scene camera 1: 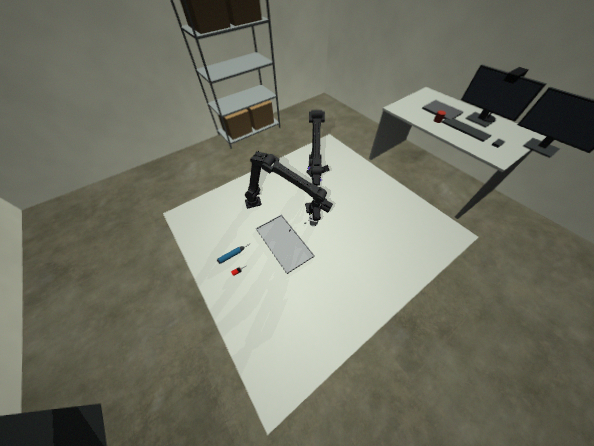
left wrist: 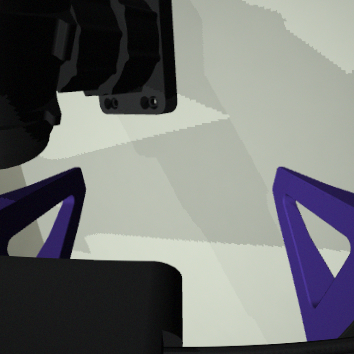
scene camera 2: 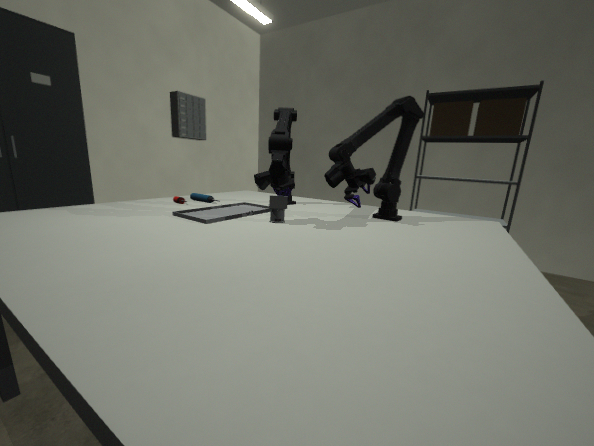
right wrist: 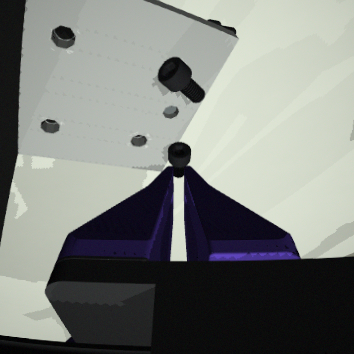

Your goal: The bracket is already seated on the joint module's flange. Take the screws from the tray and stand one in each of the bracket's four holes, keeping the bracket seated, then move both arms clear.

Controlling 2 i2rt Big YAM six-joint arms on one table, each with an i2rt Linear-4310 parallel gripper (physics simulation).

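Frame: origin at the left arm's base, x back, y right, z up, level; millimetres.
Seen in the pictures: left gripper, fingertip midpoint: (left wrist: 178, 177) (scene camera 2: 364, 200); right gripper, fingertip midpoint: (scene camera 1: 309, 212) (right wrist: 178, 176); left arm's base, link origin: (left wrist: 135, 45) (scene camera 2: 386, 218); right arm's base, link origin: (scene camera 1: 253, 203).
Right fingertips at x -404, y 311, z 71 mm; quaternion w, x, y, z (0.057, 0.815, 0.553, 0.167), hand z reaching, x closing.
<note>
Pixels of each thing's top centre, then the offset from my right fingertips to it. "*": a spot on its surface instead.
- grey tray, top centre: (scene camera 2: 229, 209) (scene camera 1: 283, 241) dz -55, dx -84, dy +261 mm
- further screw, top centre: (right wrist: 224, 35) dz -59, dx -25, dy +49 mm
- blue screwdriver, surface spot: (scene camera 1: 230, 254) * dz -32, dx -1, dy +615 mm
- small red tool, top centre: (scene camera 1: 238, 268) dz -37, dx -122, dy +608 mm
The light grey bracket (right wrist: 105, 95) fills the upper left of the right wrist view, with several open holes. It stands as a small grey block in scene camera 2 (scene camera 2: 277, 209). One black screw (right wrist: 180, 79) sits tilted at a hole near the bracket's right edge. My right gripper (right wrist: 178, 176) is shut on another black screw (right wrist: 179, 154), pinched at the fingertips just over the bracket's near edge; the gripper also shows in scene camera 1 (scene camera 1: 314, 218). My left gripper (left wrist: 178, 177) (scene camera 2: 354, 201) is open and empty above bare table, off to the side. The grey tray (scene camera 1: 285, 243) lies beside the bracket.
A further screw (right wrist: 221, 24) lies beyond the bracket's far edge. A blue screwdriver (scene camera 1: 230, 254) and a small red tool (scene camera 1: 236, 271) lie on the table past the tray. A shelf rack (scene camera 1: 233, 75) and a desk (scene camera 1: 454, 128) stand off the table.
</note>
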